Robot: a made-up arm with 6 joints. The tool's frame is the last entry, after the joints.
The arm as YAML. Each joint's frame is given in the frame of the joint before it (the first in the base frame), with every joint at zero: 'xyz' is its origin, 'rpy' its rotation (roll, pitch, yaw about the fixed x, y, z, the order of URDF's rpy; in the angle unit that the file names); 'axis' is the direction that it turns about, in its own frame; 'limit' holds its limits. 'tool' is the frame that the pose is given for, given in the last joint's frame.
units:
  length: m
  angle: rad
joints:
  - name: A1
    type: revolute
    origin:
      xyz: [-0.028, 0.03, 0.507]
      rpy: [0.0, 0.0, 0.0]
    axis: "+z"
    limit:
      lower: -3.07
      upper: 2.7
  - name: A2
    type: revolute
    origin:
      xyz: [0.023, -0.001, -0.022]
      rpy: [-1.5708, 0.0, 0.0]
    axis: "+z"
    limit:
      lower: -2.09
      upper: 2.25
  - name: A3
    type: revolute
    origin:
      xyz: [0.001, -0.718, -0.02]
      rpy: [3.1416, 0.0, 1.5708]
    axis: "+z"
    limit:
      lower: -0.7
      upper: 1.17
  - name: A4
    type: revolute
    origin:
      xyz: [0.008, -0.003, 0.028]
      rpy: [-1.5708, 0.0, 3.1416]
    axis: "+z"
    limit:
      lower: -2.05
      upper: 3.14
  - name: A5
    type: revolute
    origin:
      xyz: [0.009, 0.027, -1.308]
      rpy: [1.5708, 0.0, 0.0]
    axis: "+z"
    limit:
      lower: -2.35
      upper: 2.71
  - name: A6
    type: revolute
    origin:
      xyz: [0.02, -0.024, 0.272]
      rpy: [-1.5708, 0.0, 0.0]
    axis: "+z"
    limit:
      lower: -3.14
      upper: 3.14
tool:
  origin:
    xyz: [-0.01, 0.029, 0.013]
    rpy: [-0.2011, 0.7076, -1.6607]
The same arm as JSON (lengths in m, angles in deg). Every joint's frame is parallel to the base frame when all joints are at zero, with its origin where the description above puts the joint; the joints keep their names.
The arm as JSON. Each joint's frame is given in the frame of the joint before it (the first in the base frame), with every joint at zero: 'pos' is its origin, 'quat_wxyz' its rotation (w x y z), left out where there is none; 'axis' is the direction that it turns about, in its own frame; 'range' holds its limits. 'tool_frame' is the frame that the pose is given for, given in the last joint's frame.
{
  "length_unit": "m",
  "angle_unit": "deg",
  "joints": [
    {
      "joint": "A1",
      "pos": [
        -0.028,
        0.03,
        0.507
      ],
      "axis": "+z",
      "range": [
        -175.9,
        154.7
      ]
    },
    {
      "joint": "A2",
      "pos": [
        0.023,
        -0.001,
        -0.022
      ],
      "axis": "+y",
      "range": [
        -119.75,
        128.92
      ]
    },
    {
      "joint": "A3",
      "pos": [
        0.001,
        -0.02,
        0.718
      ],
      "axis": "-y",
      "range": [
        -40.11,
        67.04
      ]
    },
    {
      "joint": "A4",
      "pos": [
        -0.003,
        -0.028,
        -0.008
      ],
      "axis": "-x",
      "range": [
        -117.46,
        179.91
      ]
    },
    {
      "joint": "A5",
      "pos": [
        1.308,
        0.027,
        0.009
      ],
      "axis": "-y",
      "range": [
        -134.65,
        155.27
      ]
    },
    {
      "joint": "A6",
      "pos": [
        0.024,
        -0.272,
        0.02
      ],
      "axis": "-x",
      "range": [
        -179.91,
        179.91
      ]
    }
  ],
  "tool_frame": {
    "pos": [
      -0.013,
      0.029,
      -0.01
    ],
    "quat_wxyz": [
      0.676961,
      0.605579,
      -0.249791,
      -0.335563
    ]
  }
}

